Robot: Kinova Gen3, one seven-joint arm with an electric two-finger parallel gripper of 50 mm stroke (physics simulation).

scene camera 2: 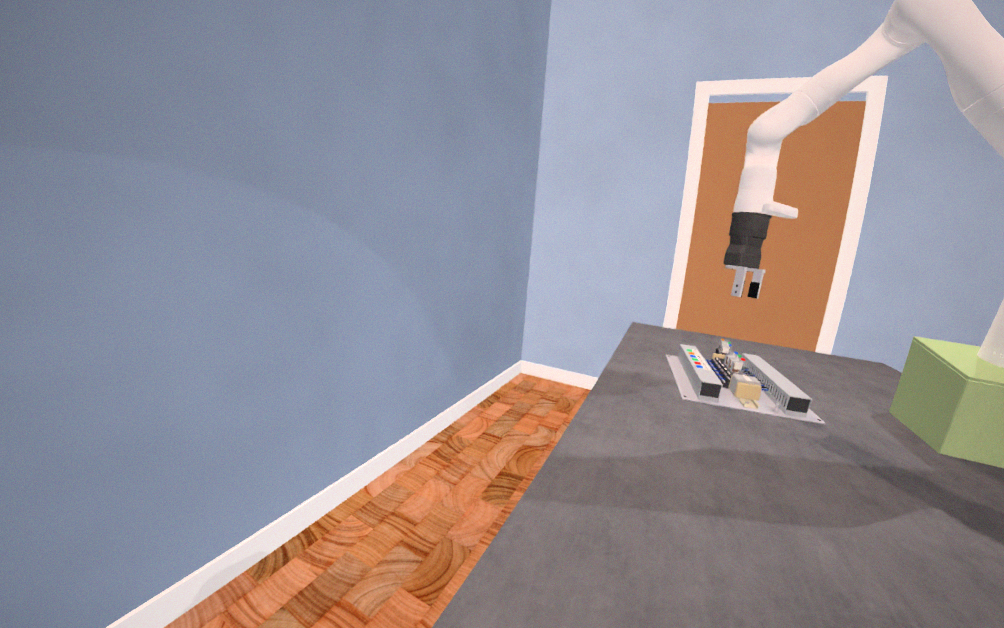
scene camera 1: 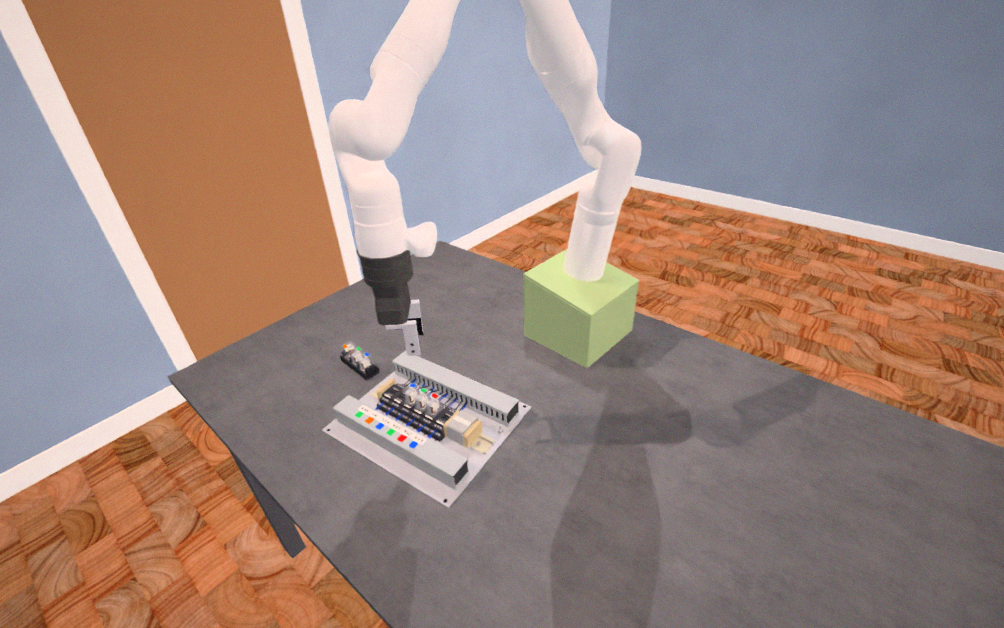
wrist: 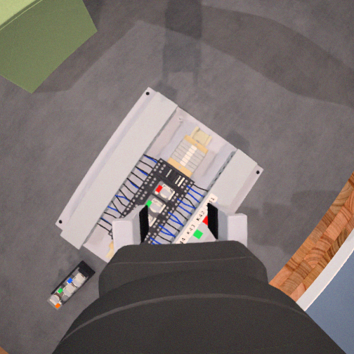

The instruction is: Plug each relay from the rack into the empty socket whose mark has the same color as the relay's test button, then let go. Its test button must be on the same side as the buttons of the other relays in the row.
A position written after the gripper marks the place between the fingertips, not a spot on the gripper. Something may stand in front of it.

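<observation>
The gripper (scene camera 1: 415,344) and a light panel (scene camera 1: 430,486) are visible. Scene camera 2 also shows the gripper (scene camera 2: 744,297), together with the light panel (scene camera 2: 726,398). The wrist view contains the light panel (wrist: 219,149) and the gripper (wrist: 177,216).
</observation>
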